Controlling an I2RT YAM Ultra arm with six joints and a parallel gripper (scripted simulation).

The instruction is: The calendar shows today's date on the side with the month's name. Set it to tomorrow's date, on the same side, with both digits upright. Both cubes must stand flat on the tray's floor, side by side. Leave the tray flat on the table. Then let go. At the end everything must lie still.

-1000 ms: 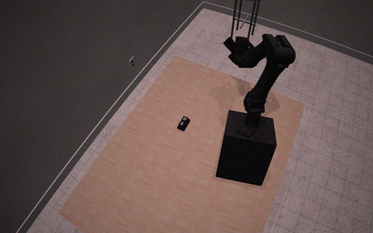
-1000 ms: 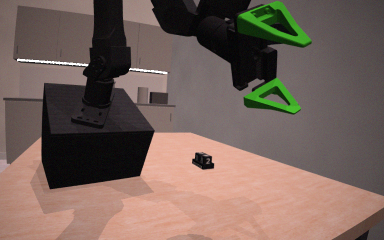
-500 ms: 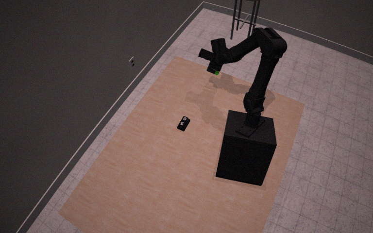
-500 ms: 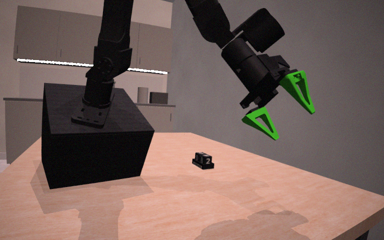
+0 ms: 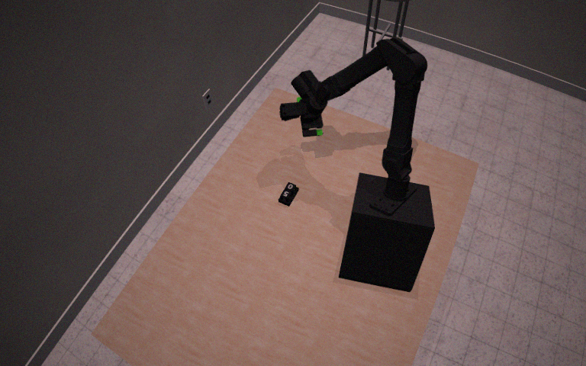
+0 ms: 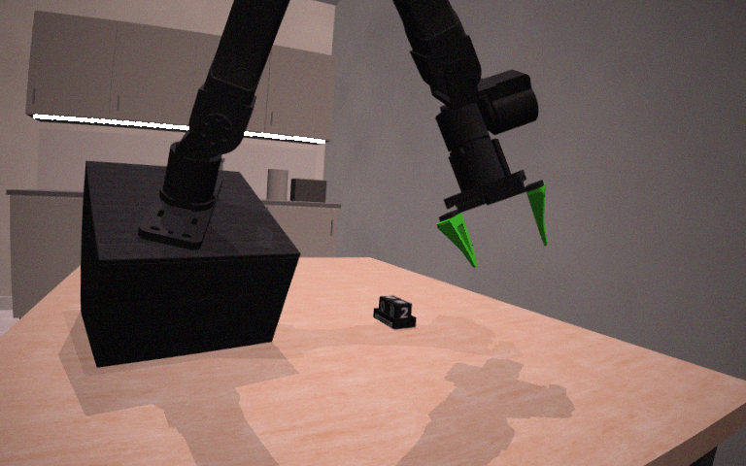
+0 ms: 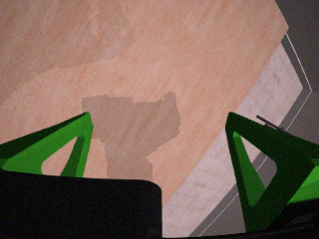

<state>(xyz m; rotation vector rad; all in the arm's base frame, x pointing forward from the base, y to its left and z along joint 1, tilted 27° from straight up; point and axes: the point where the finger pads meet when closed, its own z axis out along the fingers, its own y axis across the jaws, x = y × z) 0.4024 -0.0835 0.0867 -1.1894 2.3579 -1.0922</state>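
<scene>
The black cube lies 19 cm to the left of my hand, 13 cm below it and 7 cm behind it. From my hand the other things lie so: black tray (21 cm to the left, 15 cm below, 7 cm behind).
</scene>
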